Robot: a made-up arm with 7 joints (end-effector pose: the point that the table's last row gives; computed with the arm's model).
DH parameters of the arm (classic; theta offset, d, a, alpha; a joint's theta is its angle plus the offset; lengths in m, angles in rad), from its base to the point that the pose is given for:
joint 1: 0 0.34 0 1.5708
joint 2: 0 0.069 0 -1.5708
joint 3: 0 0.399 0.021 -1.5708
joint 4: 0 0.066 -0.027 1.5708
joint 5: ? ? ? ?
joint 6: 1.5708 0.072 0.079 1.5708
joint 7: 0 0.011 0 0
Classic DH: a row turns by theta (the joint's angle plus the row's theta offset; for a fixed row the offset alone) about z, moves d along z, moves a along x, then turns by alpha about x.
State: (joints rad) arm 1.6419 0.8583 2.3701 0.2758 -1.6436 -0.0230 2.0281
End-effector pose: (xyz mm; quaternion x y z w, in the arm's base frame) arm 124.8 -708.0 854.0 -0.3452 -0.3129 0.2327 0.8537
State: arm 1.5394 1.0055 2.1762 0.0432 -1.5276 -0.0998 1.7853
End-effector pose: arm 117.6 -741.1 802.9 -0.3400 -0.2751 0.1351 0.8891
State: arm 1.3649 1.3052 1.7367 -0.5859 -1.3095 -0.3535 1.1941
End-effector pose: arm 221.8 -759.8 571.1 -0.2525 -0.2378 0.0103 0.9378
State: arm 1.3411 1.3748 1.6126 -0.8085 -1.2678 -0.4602 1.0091
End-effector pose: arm 277.4 -721.2 480.8 -0.2057 -0.2451 0.0007 0.9474
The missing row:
joint 5: 0 0.39 0 1.5708
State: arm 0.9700 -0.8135 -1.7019 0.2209 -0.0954 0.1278 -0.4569
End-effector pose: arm 479.6 418.3 946.8 0.6546 0.1484 0.3709 0.6419
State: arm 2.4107 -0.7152 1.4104 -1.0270 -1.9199 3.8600 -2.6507
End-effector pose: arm 71.5 432.1 761.5 0.3559 -0.4756 0.5631 0.5745
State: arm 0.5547 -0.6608 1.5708 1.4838 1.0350 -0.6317 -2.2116
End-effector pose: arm -68.4 431.8 683.2 0.5597 -0.3950 0.1340 0.7160
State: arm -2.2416 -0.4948 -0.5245 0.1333 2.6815 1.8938 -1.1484
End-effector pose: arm -365.9 -366.2 927.2 -0.1807 -0.3708 0.7161 0.5631
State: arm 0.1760 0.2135 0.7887 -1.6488 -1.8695 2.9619 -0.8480
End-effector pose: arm -295.2 -248.8 560.5 -0.2760 -0.6126 0.0365 0.7398
